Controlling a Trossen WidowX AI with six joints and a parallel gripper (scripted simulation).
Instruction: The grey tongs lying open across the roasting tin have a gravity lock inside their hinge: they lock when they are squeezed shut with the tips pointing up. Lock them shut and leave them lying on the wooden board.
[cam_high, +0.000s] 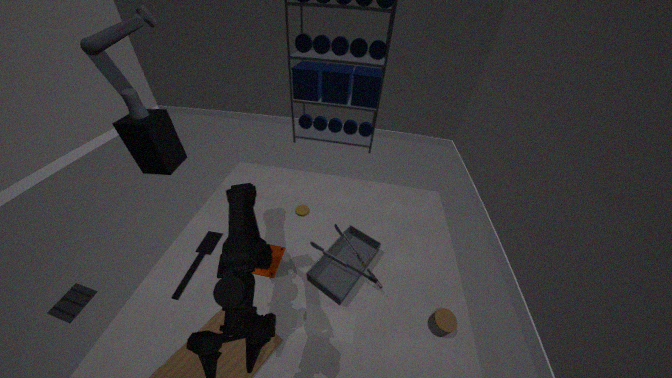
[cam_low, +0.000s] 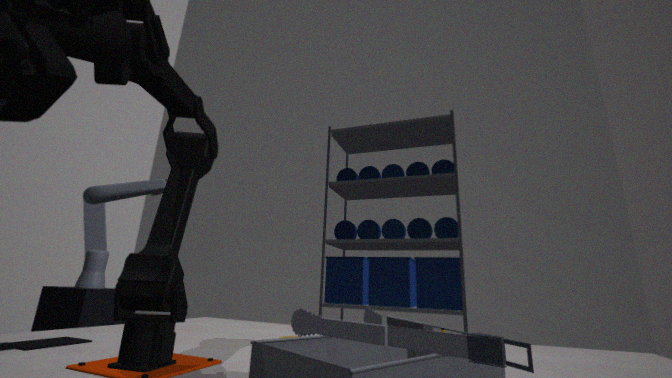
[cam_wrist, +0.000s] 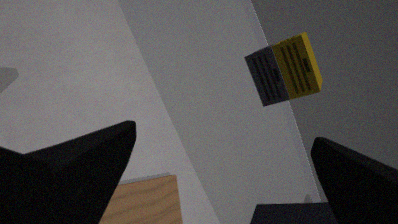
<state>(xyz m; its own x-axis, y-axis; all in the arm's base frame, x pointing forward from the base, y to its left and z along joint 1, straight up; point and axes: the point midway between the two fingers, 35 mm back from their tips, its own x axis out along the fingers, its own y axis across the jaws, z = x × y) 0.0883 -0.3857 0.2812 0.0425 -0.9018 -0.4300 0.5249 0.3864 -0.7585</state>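
Right now the yellow piece is 32 cm ahead of my gripper tip, 40 cm to the left of it and 20 cm below it. Round my gripper tip: wooden board 15 cm behind, 5 cm to the left, 26 cm below; then black spatula 37 cm behind, 41 cm to the left, 27 cm below; then grey roasting tin 26 cm ahead, 43 cm to the left, 24 cm below.
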